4 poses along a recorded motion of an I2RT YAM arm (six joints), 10 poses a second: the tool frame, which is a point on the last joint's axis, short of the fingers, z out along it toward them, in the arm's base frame.
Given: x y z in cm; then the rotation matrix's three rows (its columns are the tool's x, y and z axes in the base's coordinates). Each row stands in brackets.
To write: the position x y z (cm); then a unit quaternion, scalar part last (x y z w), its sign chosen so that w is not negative. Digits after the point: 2 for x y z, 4 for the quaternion.
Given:
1: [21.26, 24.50, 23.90], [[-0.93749, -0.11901, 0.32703], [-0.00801, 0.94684, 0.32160], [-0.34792, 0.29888, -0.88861]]
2: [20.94, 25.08, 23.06], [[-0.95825, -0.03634, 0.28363], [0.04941, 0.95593, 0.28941], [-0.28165, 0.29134, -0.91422]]
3: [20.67, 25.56, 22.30], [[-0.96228, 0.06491, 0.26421], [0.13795, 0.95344, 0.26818], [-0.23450, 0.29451, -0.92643]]
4: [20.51, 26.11, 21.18], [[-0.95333, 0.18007, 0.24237], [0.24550, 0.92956, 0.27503], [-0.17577, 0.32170, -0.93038]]
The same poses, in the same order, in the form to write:
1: 21.26, 24.50, 23.90, -0.0327, 0.9712, 0.1597, 0.1737
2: 20.94, 25.08, 23.06, 0.0033, 0.9783, 0.1484, 0.1445
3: 20.67, 25.56, 22.30, 0.0517, 0.9801, 0.1435, 0.1272
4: 20.51, 26.11, 21.18, 0.1090, 0.9764, 0.1528, 0.1071
